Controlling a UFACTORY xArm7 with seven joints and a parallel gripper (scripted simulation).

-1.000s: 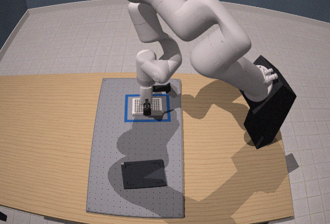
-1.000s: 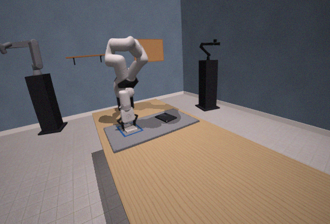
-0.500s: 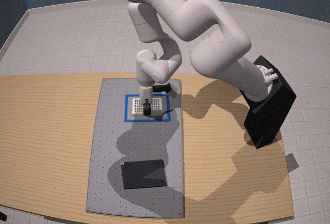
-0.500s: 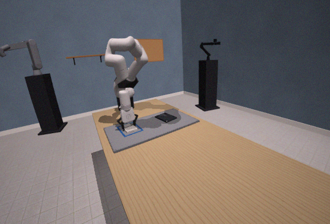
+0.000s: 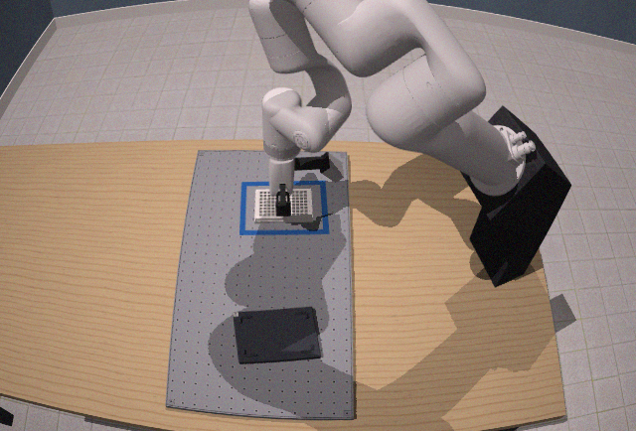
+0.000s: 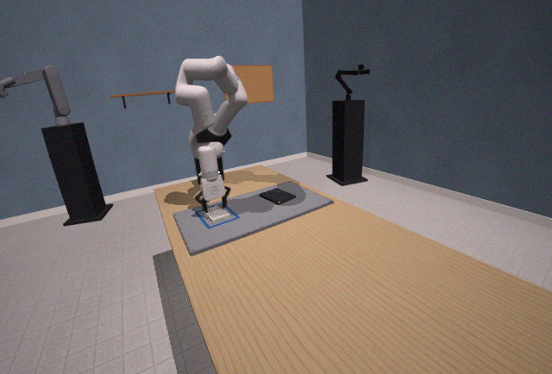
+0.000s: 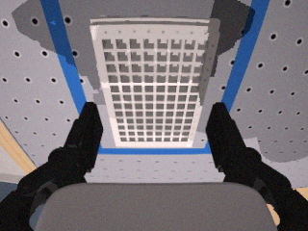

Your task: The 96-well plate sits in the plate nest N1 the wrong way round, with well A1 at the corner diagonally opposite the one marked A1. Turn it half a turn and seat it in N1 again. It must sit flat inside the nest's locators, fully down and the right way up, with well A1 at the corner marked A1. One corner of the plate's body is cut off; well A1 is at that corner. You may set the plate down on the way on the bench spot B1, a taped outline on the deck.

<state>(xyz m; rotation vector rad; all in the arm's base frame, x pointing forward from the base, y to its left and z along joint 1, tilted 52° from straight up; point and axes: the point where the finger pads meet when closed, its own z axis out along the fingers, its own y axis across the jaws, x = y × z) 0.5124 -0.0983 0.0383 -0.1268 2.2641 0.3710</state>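
Right now the white 96-well plate is 30 mm below my hand. From my hand the other things lie so: dark plate nest N1: 320 mm to the left, 80 mm behind, 30 mm below.
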